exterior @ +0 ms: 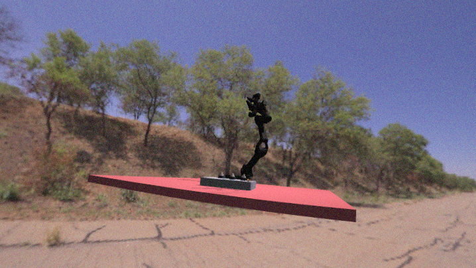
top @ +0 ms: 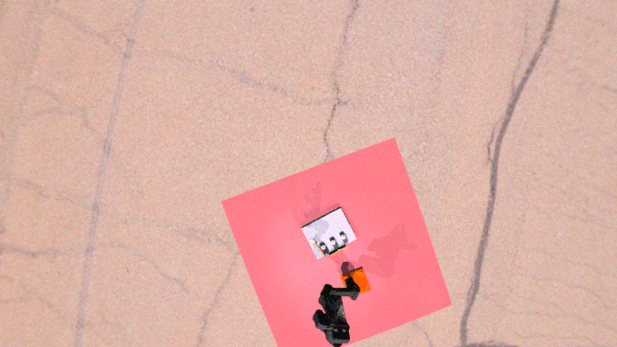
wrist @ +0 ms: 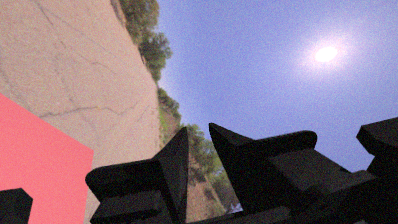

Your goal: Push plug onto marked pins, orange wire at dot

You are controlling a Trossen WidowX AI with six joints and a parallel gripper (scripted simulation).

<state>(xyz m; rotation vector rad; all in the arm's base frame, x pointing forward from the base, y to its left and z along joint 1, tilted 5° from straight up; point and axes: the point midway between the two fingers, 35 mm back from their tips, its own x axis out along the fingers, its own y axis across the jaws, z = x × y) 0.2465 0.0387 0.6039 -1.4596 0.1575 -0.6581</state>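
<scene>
My gripper tip is now 40 mm past the yellow band, 60 mm to the left of it and 530 mm above it. Round my gripper tip: low grey slab (120 mm ahead, 40 mm to the right, 580 mm below).
</scene>
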